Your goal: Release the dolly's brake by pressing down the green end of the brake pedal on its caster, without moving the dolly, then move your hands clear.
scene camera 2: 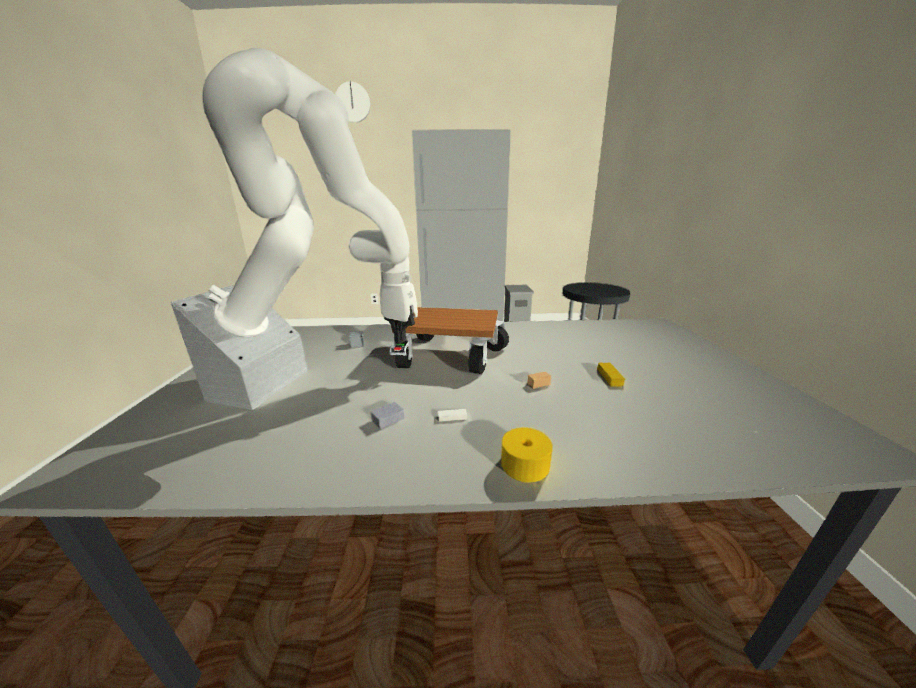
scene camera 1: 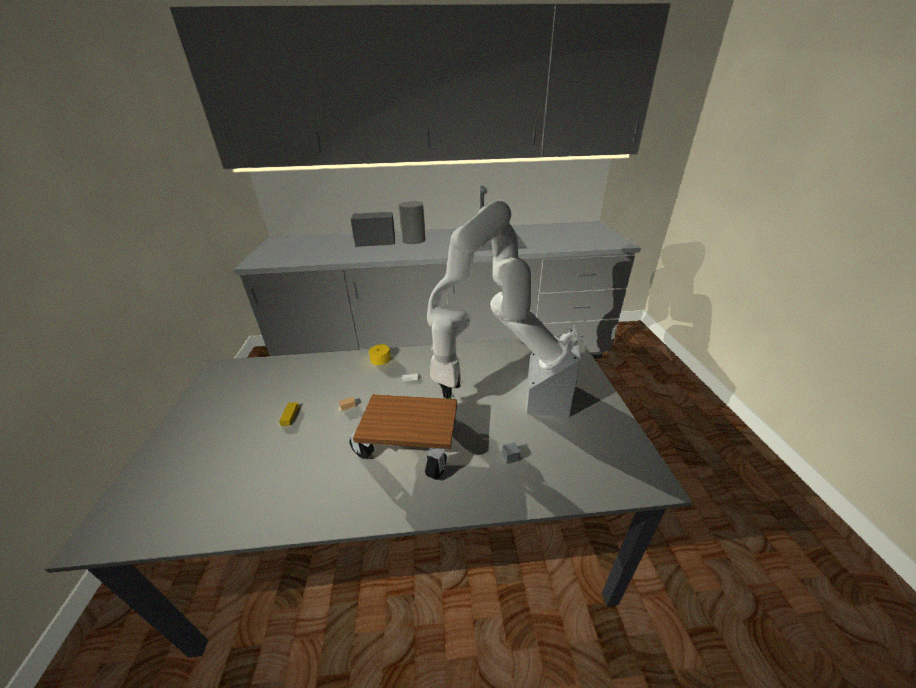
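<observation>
The dolly (scene camera 1: 405, 420) (scene camera 2: 457, 321) has a brown wooden deck on black caster wheels and stands upright on the grey table (scene camera 1: 244, 488) (scene camera 2: 703, 444). The brake pedal (scene camera 2: 399, 348), with small green and red parts, shows on the dolly's near left caster (scene camera 2: 403, 359) in the scene camera 2 view. In the scene camera 1 view that caster is hidden behind the deck. My gripper (scene camera 1: 447, 395) (scene camera 2: 399, 342) is shut and empty. It points down beside the deck's edge, with its fingertips at or just above the pedal. Whether they touch it, and which end is lower, I cannot tell.
Near the dolly lie an orange block (scene camera 1: 347, 404) (scene camera 2: 539, 379), a white piece (scene camera 1: 410, 377) (scene camera 2: 451, 415), a yellow block (scene camera 1: 289, 413) (scene camera 2: 610, 374) and a grey cube (scene camera 1: 510, 452) (scene camera 2: 356, 339). A purple-grey block (scene camera 2: 388, 414) and a yellow cylinder (scene camera 1: 379, 354) (scene camera 2: 526, 455) lie farther off.
</observation>
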